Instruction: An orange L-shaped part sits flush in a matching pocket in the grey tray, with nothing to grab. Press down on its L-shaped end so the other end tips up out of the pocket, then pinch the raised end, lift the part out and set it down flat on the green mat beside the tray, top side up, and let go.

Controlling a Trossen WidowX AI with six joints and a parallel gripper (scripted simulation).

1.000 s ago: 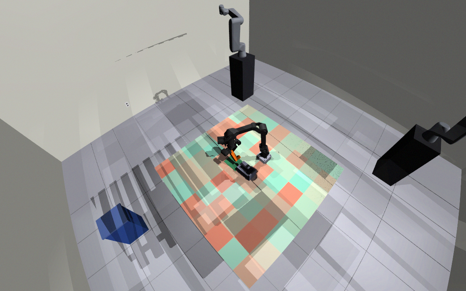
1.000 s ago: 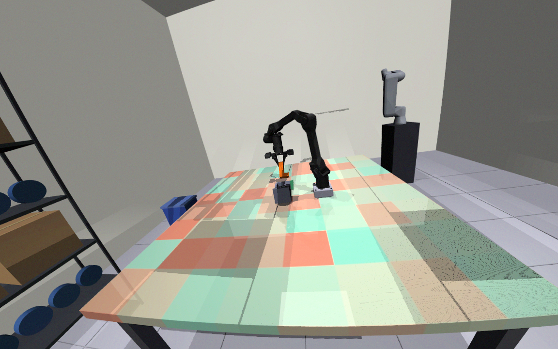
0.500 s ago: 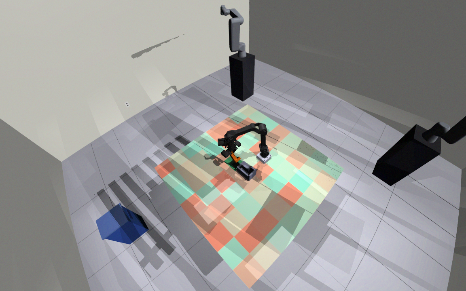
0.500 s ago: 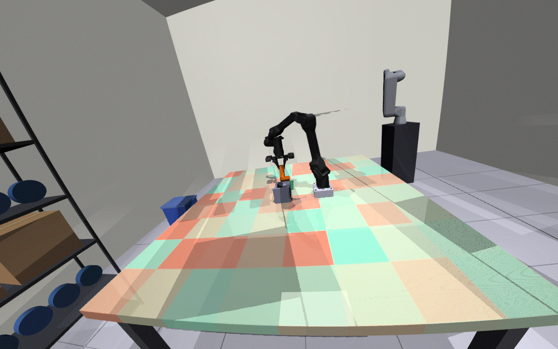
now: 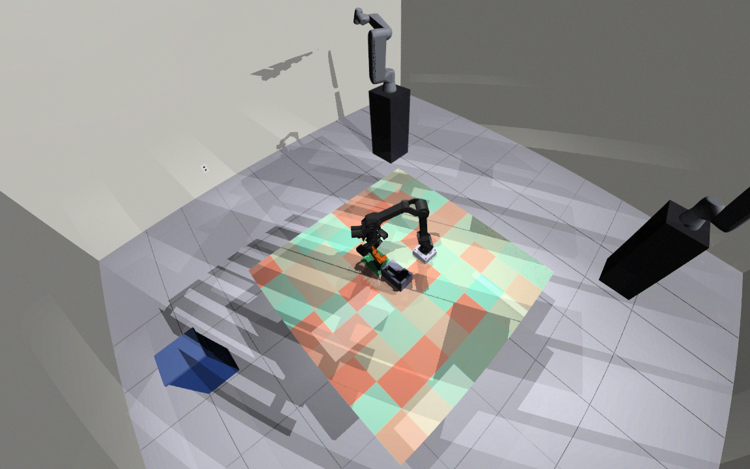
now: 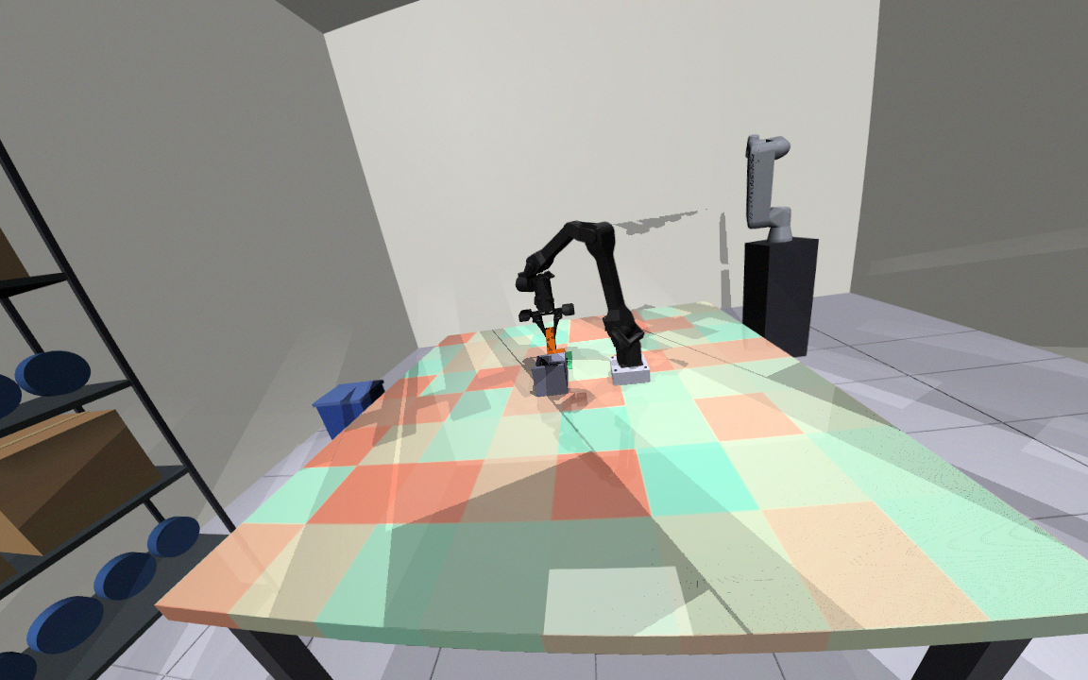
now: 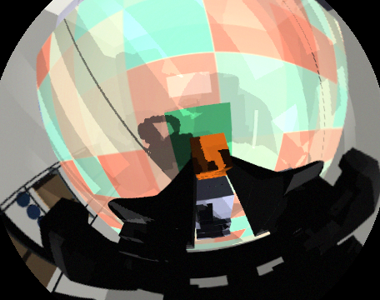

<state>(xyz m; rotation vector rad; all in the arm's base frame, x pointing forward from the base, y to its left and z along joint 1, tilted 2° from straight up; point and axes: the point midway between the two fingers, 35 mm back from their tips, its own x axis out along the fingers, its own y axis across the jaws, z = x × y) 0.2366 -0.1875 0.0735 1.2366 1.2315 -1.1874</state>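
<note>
My gripper tip is now 10 cm above the green mat and 2 cm to the right of it. Also, from my gripper tip: orange L-shaped part (3 cm to the left, 3 cm below, 1 cm behind); then grey tray (18 cm to the left, 10 cm below).
</note>
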